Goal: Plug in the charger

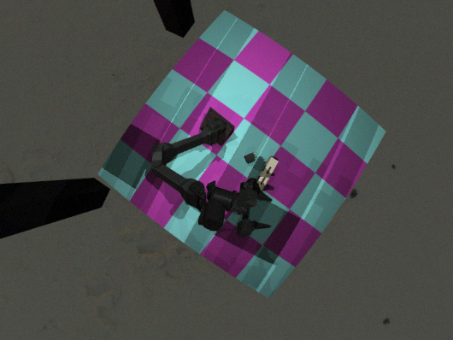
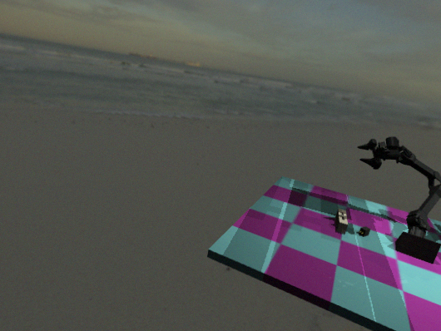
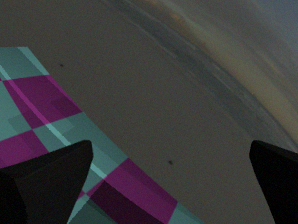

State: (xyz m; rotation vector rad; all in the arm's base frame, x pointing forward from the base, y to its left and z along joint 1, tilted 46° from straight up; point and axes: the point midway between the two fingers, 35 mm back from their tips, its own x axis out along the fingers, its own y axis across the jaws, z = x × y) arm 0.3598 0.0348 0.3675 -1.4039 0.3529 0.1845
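The two-prong charger lies 39 cm below my gripper tip, 19 cm to the left of it and 11 cm behind it.
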